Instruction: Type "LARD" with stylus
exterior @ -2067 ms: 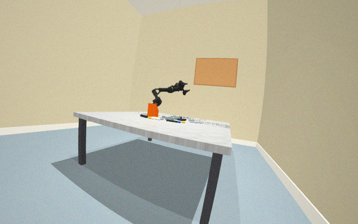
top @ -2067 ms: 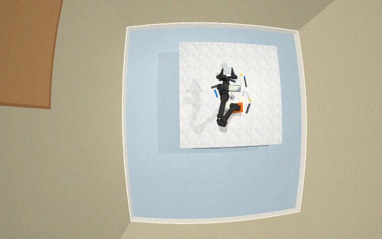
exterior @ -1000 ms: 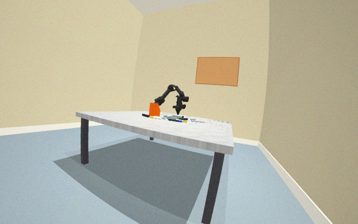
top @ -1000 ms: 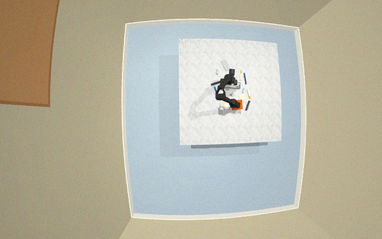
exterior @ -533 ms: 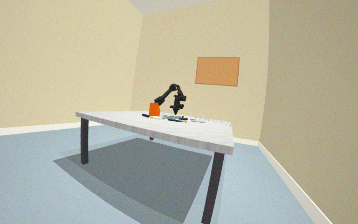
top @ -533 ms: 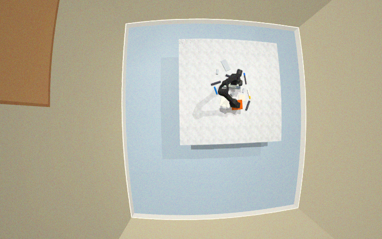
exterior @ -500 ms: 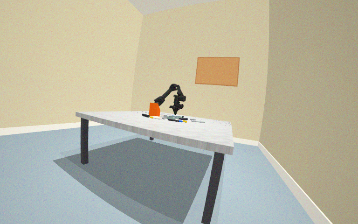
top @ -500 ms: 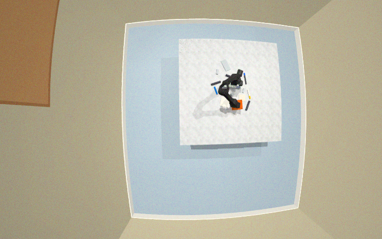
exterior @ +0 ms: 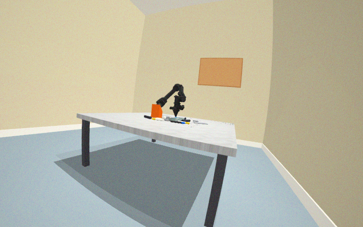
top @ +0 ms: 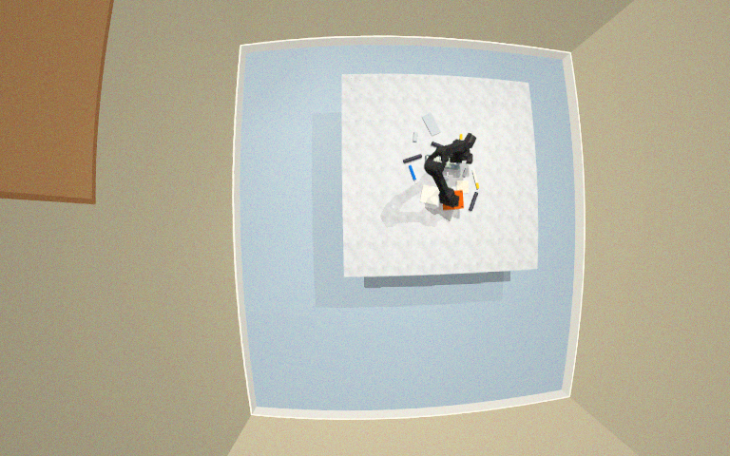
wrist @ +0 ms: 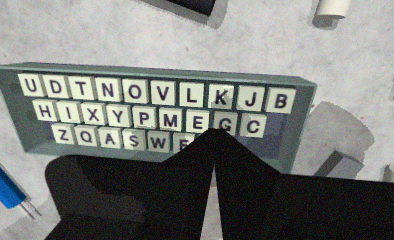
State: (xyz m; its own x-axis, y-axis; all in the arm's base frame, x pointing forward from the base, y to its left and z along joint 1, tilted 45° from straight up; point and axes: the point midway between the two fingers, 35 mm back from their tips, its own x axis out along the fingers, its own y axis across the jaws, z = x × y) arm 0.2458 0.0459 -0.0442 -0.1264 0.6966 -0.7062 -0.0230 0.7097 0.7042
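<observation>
Now: the blue stylus 220 mm to the left of my gripper tip, 120 mm behind it and 40 mm below it. The rest, counted from my gripper tip: blue-capped marker 120 mm to the right, 120 mm ahead, 40 mm below; grey block 110 mm to the right, 50 mm behind, 40 mm below; cream block 150 mm behind, 90 mm to the right, 40 mm below.
</observation>
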